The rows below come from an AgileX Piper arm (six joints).
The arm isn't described. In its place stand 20 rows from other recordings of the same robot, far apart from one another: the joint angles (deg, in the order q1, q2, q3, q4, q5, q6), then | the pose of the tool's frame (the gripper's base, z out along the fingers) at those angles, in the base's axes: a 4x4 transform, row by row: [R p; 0 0 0 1], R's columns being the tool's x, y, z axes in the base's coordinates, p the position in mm.
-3.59, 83.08, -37.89, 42.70, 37.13, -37.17 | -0.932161, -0.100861, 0.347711, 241.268; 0.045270, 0.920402, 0.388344, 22.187; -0.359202, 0.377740, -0.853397, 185.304; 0, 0, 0, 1
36.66, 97.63, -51.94, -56.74, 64.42, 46.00 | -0.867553, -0.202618, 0.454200, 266.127; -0.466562, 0.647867, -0.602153, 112.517; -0.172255, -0.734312, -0.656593, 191.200; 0, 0, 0, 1
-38.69, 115.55, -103.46, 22.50, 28.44, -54.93 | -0.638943, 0.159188, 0.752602, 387.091; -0.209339, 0.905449, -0.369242, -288.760; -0.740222, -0.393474, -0.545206, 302.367; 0, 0, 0, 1
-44.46, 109.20, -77.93, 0.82, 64.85, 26.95 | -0.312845, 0.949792, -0.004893, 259.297; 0.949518, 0.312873, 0.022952, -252.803; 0.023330, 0.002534, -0.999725, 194.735; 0, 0, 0, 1
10.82, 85.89, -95.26, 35.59, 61.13, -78.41 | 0.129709, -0.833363, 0.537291, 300.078; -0.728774, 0.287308, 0.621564, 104.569; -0.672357, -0.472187, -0.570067, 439.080; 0, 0, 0, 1
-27.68, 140.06, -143.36, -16.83, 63.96, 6.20 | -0.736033, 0.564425, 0.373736, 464.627; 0.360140, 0.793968, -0.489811, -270.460; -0.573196, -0.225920, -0.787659, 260.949; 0, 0, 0, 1
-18.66, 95.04, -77.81, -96.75, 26.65, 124.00 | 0.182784, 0.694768, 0.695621, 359.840; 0.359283, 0.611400, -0.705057, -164.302; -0.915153, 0.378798, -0.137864, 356.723; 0, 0, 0, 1
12.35, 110.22, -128.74, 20.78, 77.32, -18.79 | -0.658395, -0.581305, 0.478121, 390.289; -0.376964, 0.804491, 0.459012, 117.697; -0.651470, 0.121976, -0.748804, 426.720; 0, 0, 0, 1
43.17, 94.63, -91.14, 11.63, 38.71, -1.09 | -0.535997, -0.684304, 0.494404, 272.082; -0.312707, 0.704907, 0.636648, 270.965; -0.784170, 0.186638, -0.591814, 376.076; 0, 0, 0, 1
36.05, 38.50, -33.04, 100.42, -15.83, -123.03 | 0.088059, -0.342514, 0.935377, 128.737; -0.386274, 0.853806, 0.349009, 63.508; -0.918171, -0.392045, -0.057119, 343.777; 0, 0, 0, 1
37.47, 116.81, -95.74, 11.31, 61.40, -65.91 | 0.166515, -0.983470, 0.071136, 330.984; -0.951980, -0.141547, 0.271476, 273.440; -0.256919, -0.112925, -0.959813, 221.984; 0, 0, 0, 1
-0.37, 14.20, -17.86, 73.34, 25.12, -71.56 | 0.016411, -0.400770, 0.916032, 63.644; 0.002295, 0.916168, 0.400788, 36.599; -0.999863, -0.004475, 0.015955, 290.637; 0, 0, 0, 1
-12.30, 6.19, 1.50, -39.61, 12.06, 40.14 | -0.196942, 0.342465, 0.918657, 59.088; 0.063418, 0.939496, -0.336638, -25.290; -0.978362, -0.008039, -0.206744, 183.204; 0, 0, 0, 1
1.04, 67.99, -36.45, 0.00, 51.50, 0.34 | -0.978235, -0.012346, 0.207133, 182.933; -0.011823, 0.999923, 0.003760, 3.321; -0.207164, 0.001229, -0.978306, 217.878; 0, 0, 0, 1
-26.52, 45.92, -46.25, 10.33, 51.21, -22.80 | -0.711182, 0.161395, 0.684230, 132.873; 0.044564, 0.981683, -0.185238, -52.091; -0.701594, -0.101247, -0.705348, 333.712; 0, 0, 0, 1
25.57, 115.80, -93.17, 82.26, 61.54, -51.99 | -0.769256, -0.638939, 0.001323, 363.925; -0.163351, 0.198668, 0.966358, 262.010; -0.617707, 0.743160, -0.257198, 282.031; 0, 0, 0, 1
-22.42, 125.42, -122.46, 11.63, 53.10, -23.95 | -0.764276, 0.062032, 0.641899, 469.731; 0.004870, 0.995890, -0.090443, -177.931; -0.644871, -0.065997, -0.761437, 292.345; 0, 0, 0, 1
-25.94, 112.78, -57.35, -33.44, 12.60, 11.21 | -0.910396, 0.163108, 0.380231, 323.816; 0.036616, 0.947169, -0.318637, -169.681; -0.412115, -0.276163, -0.868271, 110.113; 0, 0, 0, 1
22.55, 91.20, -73.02, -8.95, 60.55, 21.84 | -0.947663, -0.063609, 0.312873, 299.696; -0.072472, 0.997229, -0.016769, 111.096; -0.310940, -0.038566, -0.949647, 282.329; 0, 0, 0, 1
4.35, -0.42, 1.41, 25.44, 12.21, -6.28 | -0.168877, -0.117599, 0.978596, 55.074; 0.306623, 0.937323, 0.165554, 12.481; -0.936730, 0.328018, -0.122234, 187.872; 0, 0, 0, 1
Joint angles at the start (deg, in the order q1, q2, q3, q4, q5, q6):
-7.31 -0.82 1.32 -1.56 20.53 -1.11
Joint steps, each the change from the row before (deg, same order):
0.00 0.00 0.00 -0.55 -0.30 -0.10
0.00 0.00 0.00 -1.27 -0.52 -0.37
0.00 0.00 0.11 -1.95 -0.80 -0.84
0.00 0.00 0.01 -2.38 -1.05 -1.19
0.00 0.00 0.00 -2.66 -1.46 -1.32
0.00 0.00 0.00 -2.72 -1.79 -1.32
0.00 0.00 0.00 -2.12 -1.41 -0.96
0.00 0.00 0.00 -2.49 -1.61 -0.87
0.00 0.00 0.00 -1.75 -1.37 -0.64
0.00 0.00 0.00 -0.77 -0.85 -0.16
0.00 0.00 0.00 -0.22 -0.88 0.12
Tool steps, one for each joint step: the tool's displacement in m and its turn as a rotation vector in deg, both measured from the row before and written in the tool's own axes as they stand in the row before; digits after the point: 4 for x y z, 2 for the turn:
-0.0005 -0.0003 0.0000 0.20 -0.30 -0.62
-0.0008 -0.0007 0.0000 0.45 -0.51 -1.56
-0.0006 -0.0010 0.0002 0.66 -0.67 -2.68
-0.0016 -0.0012 0.0000 0.80 -1.00 -3.45
-0.0023 -0.0013 0.0000 0.89 -1.40 -3.86
-0.0028 -0.0013 -0.0001 0.90 -1.71 -3.94
-0.0022 -0.0010 0.0000 0.67 -1.34 -3.02
-0.0025 -0.0011 0.0000 0.74 -1.52 -3.30
-0.0021 -0.0008 0.0000 0.53 -1.31 -2.36
-0.0013 -0.0004 0.0000 0.26 -0.82 -0.92
-0.0014 -0.0003 0.0000 0.17 -0.86 -0.10

